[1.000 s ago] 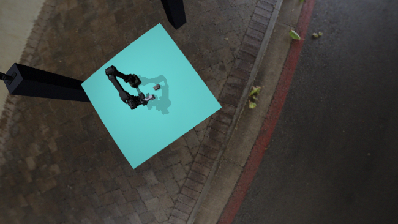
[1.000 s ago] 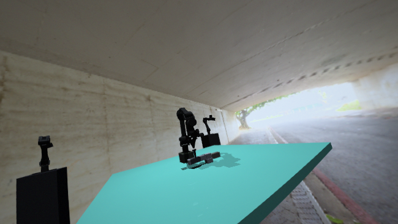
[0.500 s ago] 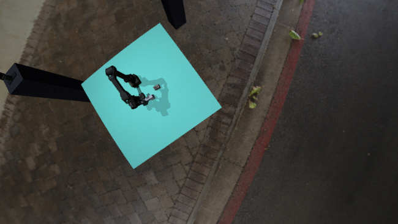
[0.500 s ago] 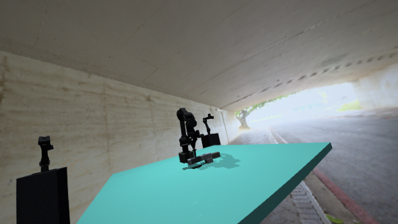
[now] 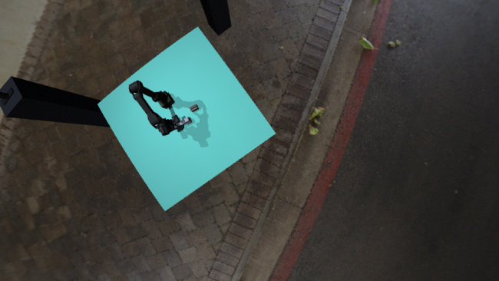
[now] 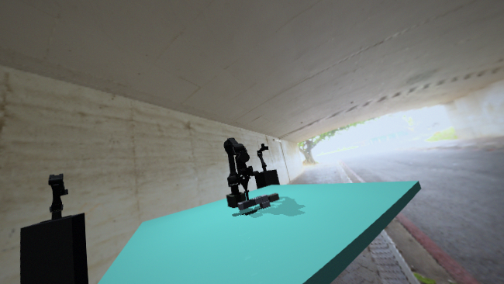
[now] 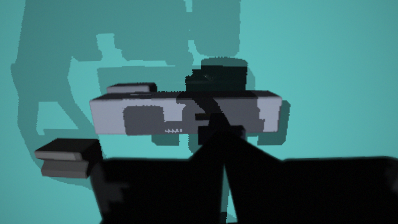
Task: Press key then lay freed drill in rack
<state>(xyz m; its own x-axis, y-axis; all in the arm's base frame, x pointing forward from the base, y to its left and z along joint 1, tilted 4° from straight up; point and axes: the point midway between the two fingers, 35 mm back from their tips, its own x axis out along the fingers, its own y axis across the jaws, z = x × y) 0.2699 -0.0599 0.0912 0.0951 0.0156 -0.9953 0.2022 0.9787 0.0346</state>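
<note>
Now: gripper tip 1 cm short of the drill, 6 cm to the right of it and 7 cm above it. The rest, counted from my gripper tip: small block: 4 cm behind, 22 cm to the left, 10 cm below; then long grey fixture: 4 cm to the left, 8 cm below.
</note>
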